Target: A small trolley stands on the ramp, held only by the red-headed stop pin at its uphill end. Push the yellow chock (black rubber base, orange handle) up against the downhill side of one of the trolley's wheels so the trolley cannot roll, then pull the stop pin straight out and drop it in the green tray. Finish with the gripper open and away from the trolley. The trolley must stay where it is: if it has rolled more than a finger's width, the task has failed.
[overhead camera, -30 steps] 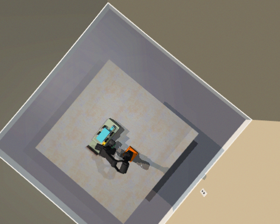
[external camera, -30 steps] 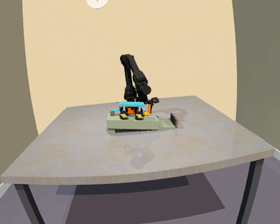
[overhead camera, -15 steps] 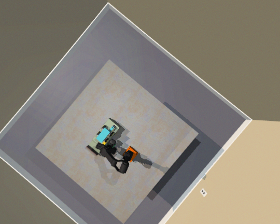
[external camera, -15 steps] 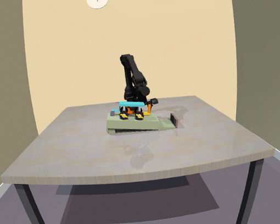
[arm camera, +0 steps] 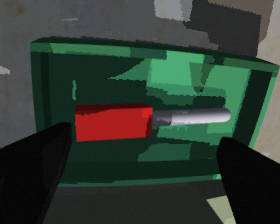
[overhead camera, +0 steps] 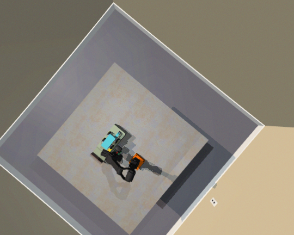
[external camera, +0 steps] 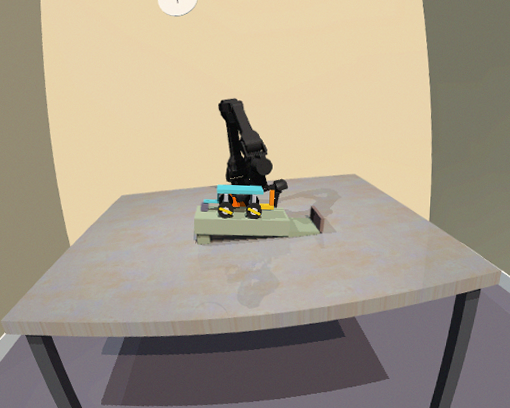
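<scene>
Right now the red-headed stop pin is 1 cm to the left of my gripper tip and 1 cm below it. Round my gripper tip: trolley: 11 cm ahead, 11 cm to the right, 8 cm above; yellow chock: 7 cm ahead, 1 cm to the right, 6 cm above; dark end stop: 14 cm ahead, 15 cm to the left.
</scene>
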